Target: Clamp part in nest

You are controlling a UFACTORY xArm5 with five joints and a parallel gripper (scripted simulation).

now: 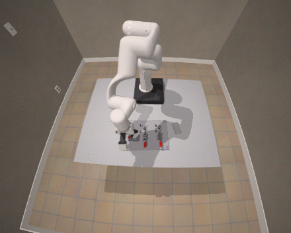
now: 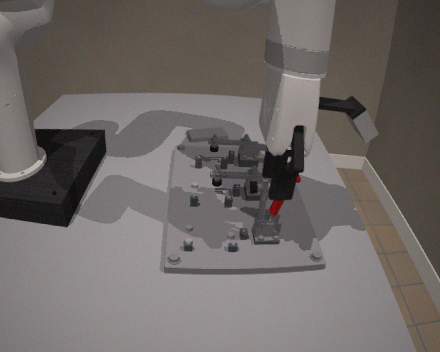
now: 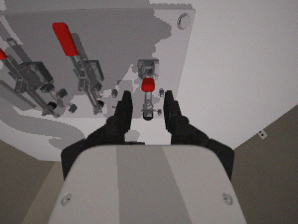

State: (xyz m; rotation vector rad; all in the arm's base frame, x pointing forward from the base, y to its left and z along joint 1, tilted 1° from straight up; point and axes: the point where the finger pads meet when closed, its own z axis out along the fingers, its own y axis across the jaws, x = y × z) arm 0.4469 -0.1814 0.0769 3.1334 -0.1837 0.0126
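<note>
My gripper is now 30 mm past the grey block part, 370 mm to the right of it and 120 mm above it. Also, from my hand: grey fixture plate: 20 mm behind, 110 mm to the left, 120 mm below.
</note>
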